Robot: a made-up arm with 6 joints.
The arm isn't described. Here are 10 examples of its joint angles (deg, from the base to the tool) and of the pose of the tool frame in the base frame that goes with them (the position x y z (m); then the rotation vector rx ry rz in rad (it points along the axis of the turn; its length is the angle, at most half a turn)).
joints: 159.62 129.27 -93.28 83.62 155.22 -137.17
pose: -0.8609 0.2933 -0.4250 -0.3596 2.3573 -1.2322
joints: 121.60 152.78 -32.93 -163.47 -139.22 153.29
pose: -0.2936 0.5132 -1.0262 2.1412 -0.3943 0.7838
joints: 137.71 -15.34 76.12 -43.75 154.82 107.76
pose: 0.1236 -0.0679 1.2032 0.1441 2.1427 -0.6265
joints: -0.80 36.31 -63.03 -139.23 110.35 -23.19
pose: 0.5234 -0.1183 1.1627 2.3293 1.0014 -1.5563
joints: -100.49 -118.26 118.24 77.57 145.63 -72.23
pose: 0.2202 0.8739 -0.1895 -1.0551 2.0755 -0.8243
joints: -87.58 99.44 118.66 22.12 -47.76 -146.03
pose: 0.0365 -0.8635 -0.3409 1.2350 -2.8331 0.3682
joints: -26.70 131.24 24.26 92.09 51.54 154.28
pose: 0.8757 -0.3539 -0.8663 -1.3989 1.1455 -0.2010
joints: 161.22 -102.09 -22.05 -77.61 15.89 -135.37
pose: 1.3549 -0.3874 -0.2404 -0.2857 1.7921 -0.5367
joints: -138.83 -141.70 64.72 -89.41 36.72 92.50
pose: 0.6838 0.7153 -0.6015 -1.0845 -1.3829 -1.2490
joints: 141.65 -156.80 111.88 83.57 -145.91 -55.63
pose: 0.5134 -0.3166 -0.6961 -1.5454 -1.7858 -0.2894
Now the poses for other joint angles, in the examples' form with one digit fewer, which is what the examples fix.
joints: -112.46 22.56 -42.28 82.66 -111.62 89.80
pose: -0.203 -0.297 1.372 -1.578 -0.789 1.202
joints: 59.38 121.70 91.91 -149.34 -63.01 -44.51
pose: 0.352 0.538 -0.674 -1.574 -0.745 2.492
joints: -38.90 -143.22 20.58 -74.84 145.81 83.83
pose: -0.654 0.444 -0.784 1.211 -0.580 1.653
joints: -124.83 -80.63 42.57 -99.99 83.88 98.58
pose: 0.599 1.038 0.513 0.082 -2.074 -0.985
